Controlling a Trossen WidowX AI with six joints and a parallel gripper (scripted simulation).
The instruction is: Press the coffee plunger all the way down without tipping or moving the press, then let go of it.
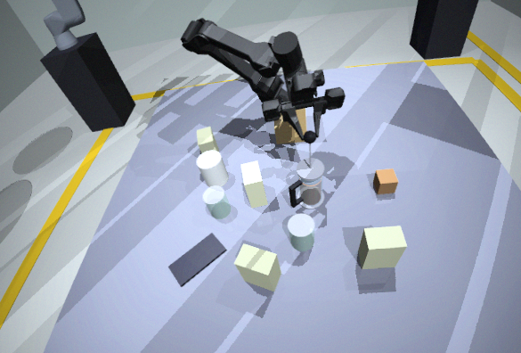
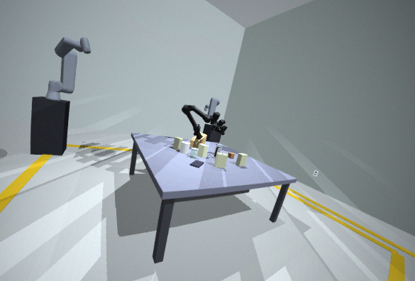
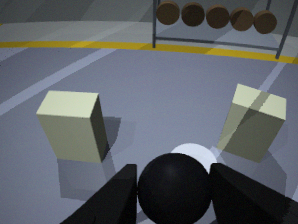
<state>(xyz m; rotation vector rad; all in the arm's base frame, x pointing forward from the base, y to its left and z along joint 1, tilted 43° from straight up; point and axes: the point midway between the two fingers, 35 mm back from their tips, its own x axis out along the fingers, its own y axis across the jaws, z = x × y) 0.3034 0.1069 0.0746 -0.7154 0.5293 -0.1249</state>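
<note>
Right now my gripper tip is 1 cm to the left of the coffee press and 13 cm above it. From my gripper tip the other things lie so: flat black slab 15 cm ahead, 33 cm to the right, 24 cm below.
</note>
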